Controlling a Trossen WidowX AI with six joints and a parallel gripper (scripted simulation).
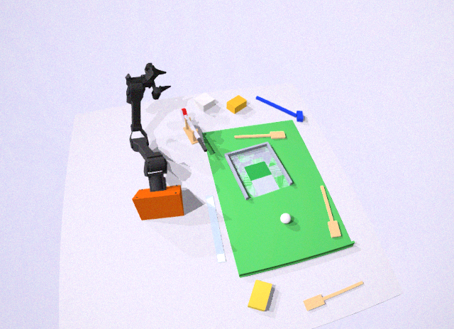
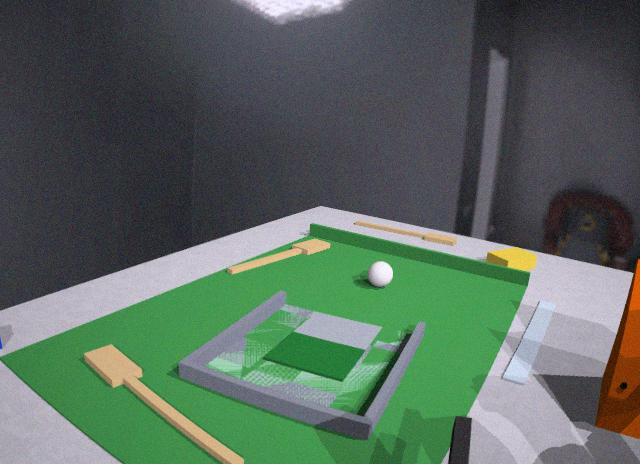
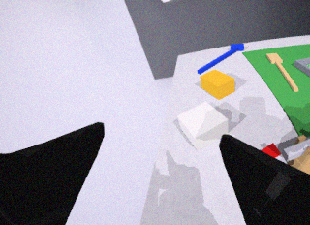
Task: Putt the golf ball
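My gripper tip is 22 cm to the left of the tan block, 17 cm above it and 7 cm short of it. Round my gripper tip: pale strip: 73 cm to the right, 20 cm below, 6 cm ahead; blue putter: 57 cm ahead, 18 cm below, 14 cm to the right; white golf ball: 77 cm to the right, 34 cm ahead, 17 cm below.
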